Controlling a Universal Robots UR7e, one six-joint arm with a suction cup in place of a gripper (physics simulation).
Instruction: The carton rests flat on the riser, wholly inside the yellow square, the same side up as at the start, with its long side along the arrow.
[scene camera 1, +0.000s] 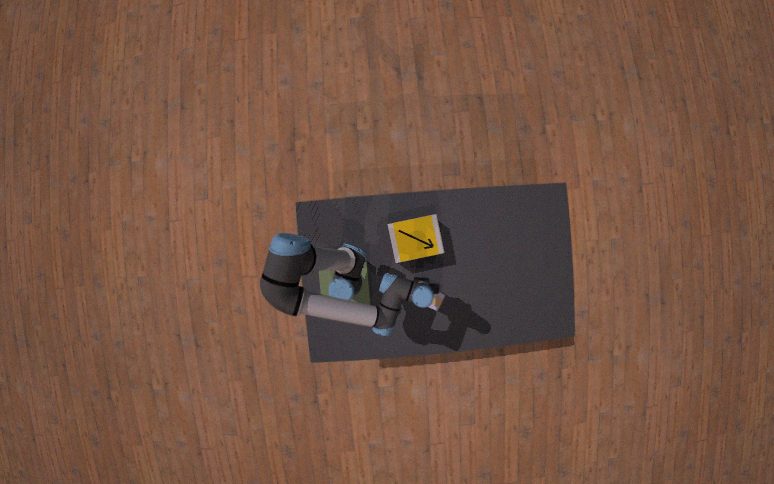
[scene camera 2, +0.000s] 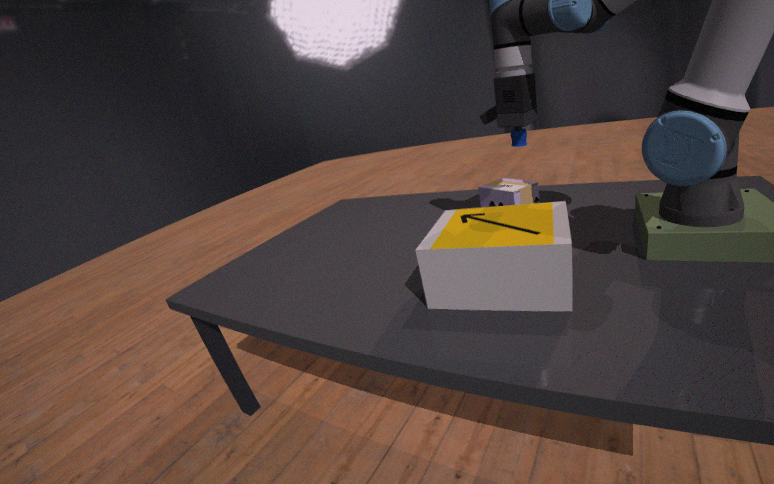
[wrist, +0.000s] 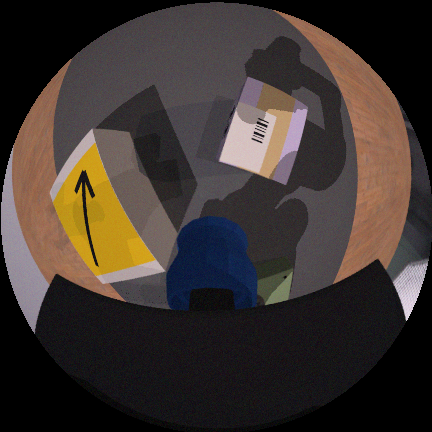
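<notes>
The carton (scene camera 1: 438, 301) (scene camera 2: 508, 194) (wrist: 255, 135), lilac with a tan band, lies on the dark table apart from the riser. A pale label with a barcode is on its top; dark marks show on one side. The white riser (scene camera 1: 392, 243) (scene camera 2: 496, 279) (wrist: 135, 190) bears the yellow square (scene camera 1: 413, 248) (scene camera 2: 490, 238) (wrist: 115, 230) with a black arrow (scene camera 1: 416, 239) (scene camera 2: 502, 224) (wrist: 86, 215). My blue suction cup (scene camera 2: 518, 144) (wrist: 212, 225) is open and hangs above the carton with a gap; nothing is on it. The arm hides the cup and part of the carton in scene camera 1.
The green base block (scene camera 1: 325, 279) (scene camera 2: 707, 245) (wrist: 280, 287) of the arm stands at one end of the dark table (scene camera 1: 513, 228) (scene camera 2: 296, 273) (wrist: 165, 40). The riser stands near the base, towards one long table edge. The arm's shadow falls across the carton and table.
</notes>
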